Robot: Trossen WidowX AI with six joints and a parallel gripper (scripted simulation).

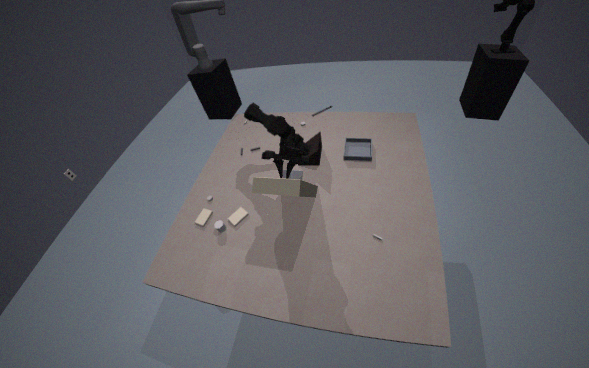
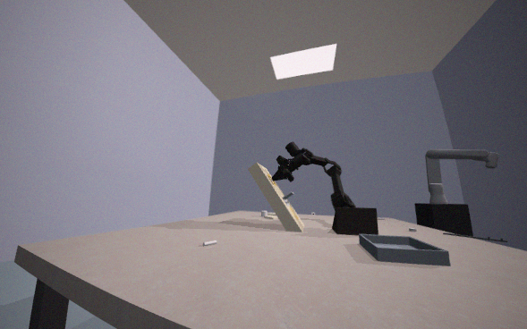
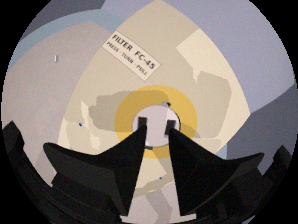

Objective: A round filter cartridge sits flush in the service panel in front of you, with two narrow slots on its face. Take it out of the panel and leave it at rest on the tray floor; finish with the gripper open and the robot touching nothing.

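Now: gripper tip 20 mm short of the round white cartridge and 10 mm above it. Round my gripper tip: service panel (30 mm behind, 90 mm below); then grey tray (450 mm behind, 260 mm to the left, 230 mm below).
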